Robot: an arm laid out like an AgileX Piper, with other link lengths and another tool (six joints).
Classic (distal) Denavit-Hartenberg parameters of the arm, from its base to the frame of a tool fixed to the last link. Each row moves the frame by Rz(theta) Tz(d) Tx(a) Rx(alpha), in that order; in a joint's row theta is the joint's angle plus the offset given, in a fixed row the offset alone. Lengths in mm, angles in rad.
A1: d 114.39  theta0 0  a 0  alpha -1.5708
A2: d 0  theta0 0.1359  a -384.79  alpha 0
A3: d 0  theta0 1.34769  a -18.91  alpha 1.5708
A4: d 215.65  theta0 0  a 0  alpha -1.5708
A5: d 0  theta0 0  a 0  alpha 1.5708
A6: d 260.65  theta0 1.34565  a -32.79  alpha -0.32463
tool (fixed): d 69.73  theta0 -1.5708  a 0  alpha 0
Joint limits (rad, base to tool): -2.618..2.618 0..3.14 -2.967..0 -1.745..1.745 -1.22..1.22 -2.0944..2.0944
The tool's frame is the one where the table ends.
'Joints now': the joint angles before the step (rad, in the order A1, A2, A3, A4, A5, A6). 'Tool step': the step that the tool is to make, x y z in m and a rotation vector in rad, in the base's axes. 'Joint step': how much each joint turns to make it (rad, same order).
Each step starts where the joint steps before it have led.
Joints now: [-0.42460, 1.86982, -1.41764, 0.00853, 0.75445, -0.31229]
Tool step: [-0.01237, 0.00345, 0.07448, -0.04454, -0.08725, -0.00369]
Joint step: [-0.00002, -0.12899, -0.05015, -0.00851, 0.08127, 0.00719]
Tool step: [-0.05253, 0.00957, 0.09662, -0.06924, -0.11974, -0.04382]
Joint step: [0.00000, -0.22215, -0.00843, -0.04564, 0.09393, 0.05504]
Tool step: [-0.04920, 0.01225, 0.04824, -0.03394, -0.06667, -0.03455]
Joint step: [0.00002, -0.15375, 0.01379, -0.02826, 0.06714, 0.03652]
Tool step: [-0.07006, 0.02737, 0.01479, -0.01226, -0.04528, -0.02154]
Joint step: [-0.00002, -0.20677, 0.12391, -0.00975, 0.03821, 0.02318]
